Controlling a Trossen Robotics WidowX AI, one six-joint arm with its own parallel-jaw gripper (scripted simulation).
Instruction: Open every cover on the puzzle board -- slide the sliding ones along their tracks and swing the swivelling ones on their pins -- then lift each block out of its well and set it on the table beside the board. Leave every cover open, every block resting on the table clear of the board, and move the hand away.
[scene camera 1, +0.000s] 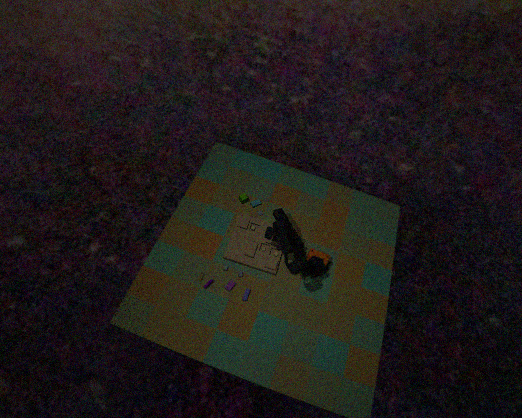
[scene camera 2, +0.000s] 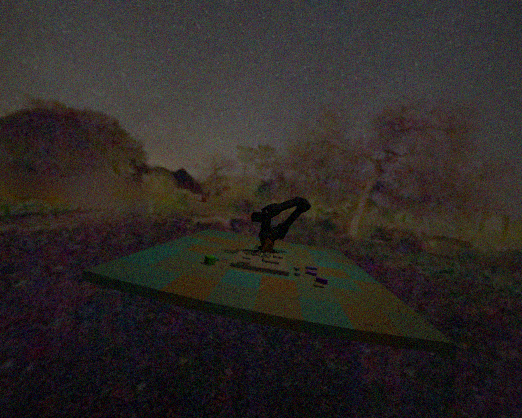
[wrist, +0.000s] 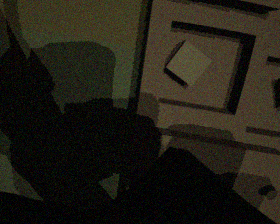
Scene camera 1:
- pale puzzle board: 239, 239
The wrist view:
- my gripper: 175, 157
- pale puzzle board: 227, 101
